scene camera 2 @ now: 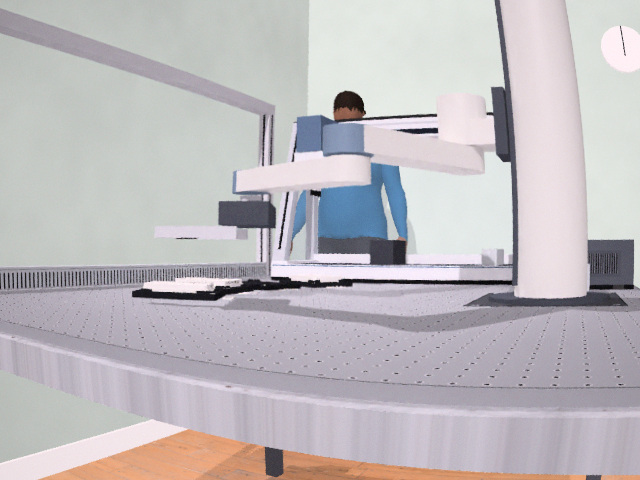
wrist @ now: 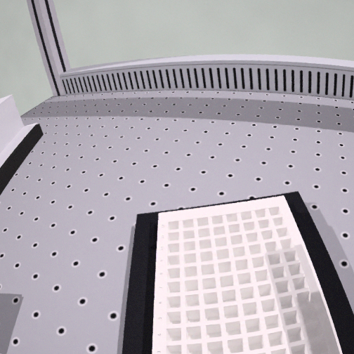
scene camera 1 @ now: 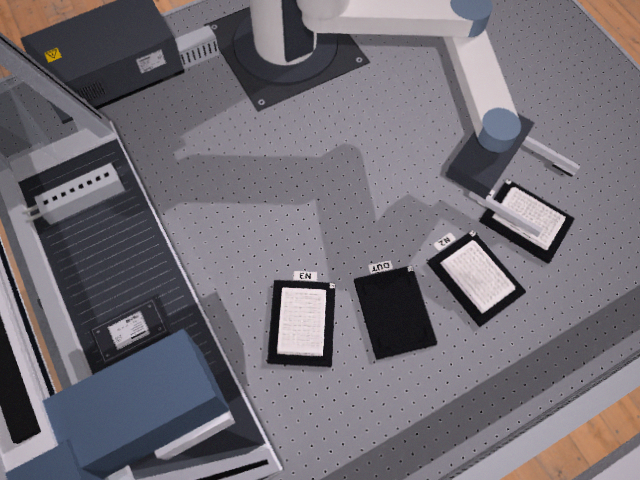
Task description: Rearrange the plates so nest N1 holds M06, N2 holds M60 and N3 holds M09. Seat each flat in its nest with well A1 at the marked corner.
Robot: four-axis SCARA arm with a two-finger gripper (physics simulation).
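Where they show: gripper, fingertip midpoint: [scene camera 2: 166, 233] [scene camera 1: 559, 200]; arm's base, origin of the base link: [scene camera 1: 285, 46].
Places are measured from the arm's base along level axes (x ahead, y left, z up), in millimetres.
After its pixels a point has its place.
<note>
My gripper [scene camera 1: 555, 200] @[z 133, x 689, y 233 mm] [scene camera 2: 160, 232] @[z 133, x 689, y 233 mm] is open and empty, raised above nest N1. One finger overlaps the N1 plate in the first scene view; part of a finger shows at the wrist view's left edge. A white well plate [scene camera 1: 547, 209] @[z 38, x 671, y 263 mm] [scene camera 2: 178, 285] @[z 37, x 641, y 254 mm] [wrist: 220, 280] lies in black nest N1 [scene camera 1: 558, 243] @[z 25, x 741, y 243 mm] [scene camera 2: 175, 294] @[z 22, x 634, y 273 mm] [wrist: 142, 260] and looks flat; its A1 corner and the N1 label are hidden. A white plate [scene camera 1: 478, 276] @[z 34, x 721, y 51 mm] lies in nest N2 [scene camera 1: 500, 304] @[z 25, x 788, y 59 mm]. Another white plate [scene camera 1: 302, 321] @[z 38, x 635, y -296 mm] lies in nest N3 [scene camera 1: 299, 360] @[z 25, x 694, y -335 mm]. No plate name is legible.
The black OUT nest [scene camera 1: 395, 315] @[z 25, x 707, y -132 mm] between N2 and N3 is empty. A dark deck [scene camera 1: 111, 248] @[z 61, x 334, y -555 mm] with a blue block [scene camera 1: 136, 397] @[z 501, x 741, y -536 mm] stands at left in the first scene view. A dark box [scene camera 1: 103, 51] @[z 127, x -75, y -400 mm] stands near the arm's base. A person [scene camera 2: 351, 206] stands beyond the table.
</note>
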